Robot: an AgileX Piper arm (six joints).
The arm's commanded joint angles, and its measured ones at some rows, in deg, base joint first. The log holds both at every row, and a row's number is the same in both.
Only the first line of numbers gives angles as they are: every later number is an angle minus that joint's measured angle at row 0.
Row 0, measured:
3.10, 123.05, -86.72, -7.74, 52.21, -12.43
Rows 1 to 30, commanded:
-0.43, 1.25, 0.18, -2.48, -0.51, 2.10
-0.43, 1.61, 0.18, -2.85, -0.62, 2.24
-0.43, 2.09, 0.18, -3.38, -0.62, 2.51
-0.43, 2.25, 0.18, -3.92, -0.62, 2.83
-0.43, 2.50, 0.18, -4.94, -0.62, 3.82
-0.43, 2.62, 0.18, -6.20, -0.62, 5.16
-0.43, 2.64, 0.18, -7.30, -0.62, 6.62
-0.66, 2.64, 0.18, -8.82, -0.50, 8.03
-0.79, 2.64, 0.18, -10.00, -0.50, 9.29
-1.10, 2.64, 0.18, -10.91, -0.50, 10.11
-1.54, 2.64, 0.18, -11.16, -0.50, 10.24
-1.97, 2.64, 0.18, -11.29, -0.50, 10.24
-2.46, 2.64, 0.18, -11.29, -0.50, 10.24
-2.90, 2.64, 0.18, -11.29, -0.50, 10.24
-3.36, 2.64, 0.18, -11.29, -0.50, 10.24
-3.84, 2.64, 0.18, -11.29, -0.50, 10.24
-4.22, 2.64, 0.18, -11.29, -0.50, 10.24
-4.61, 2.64, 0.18, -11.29, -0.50, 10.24
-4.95, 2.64, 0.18, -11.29, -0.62, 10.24
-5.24, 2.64, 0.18, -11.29, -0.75, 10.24
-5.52, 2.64, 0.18, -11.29, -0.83, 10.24
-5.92, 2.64, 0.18, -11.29, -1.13, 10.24
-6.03, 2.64, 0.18, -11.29, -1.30, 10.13
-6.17, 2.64, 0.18, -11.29, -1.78, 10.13
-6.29, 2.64, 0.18, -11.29, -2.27, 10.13
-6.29, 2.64, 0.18, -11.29, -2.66, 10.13
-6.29, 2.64, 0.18, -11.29, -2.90, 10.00
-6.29, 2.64, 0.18, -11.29, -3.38, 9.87
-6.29, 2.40, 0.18, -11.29, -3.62, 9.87
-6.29, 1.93, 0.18, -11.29, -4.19, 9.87
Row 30, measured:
-5.49, 1.53, -0.20, -10.39, -2.04, 9.86
